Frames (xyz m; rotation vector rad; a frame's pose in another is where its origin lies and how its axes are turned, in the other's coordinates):
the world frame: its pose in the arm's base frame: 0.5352 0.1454 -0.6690 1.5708 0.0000 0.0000
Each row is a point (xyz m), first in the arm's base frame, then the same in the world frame.
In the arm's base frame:
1: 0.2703 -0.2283 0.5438
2: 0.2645 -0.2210 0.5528
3: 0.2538 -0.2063 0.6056
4: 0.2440 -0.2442 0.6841
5: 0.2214 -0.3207 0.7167
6: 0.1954 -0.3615 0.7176
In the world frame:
1: -0.2649 1.2128 0.3737
2: -0.2707 1.2218 0.3664
3: -0.2814 1.2746 0.3517
4: -0.2912 1.3531 0.3896
5: -0.3138 1.3857 0.4661
6: -0.3398 1.3866 0.5069

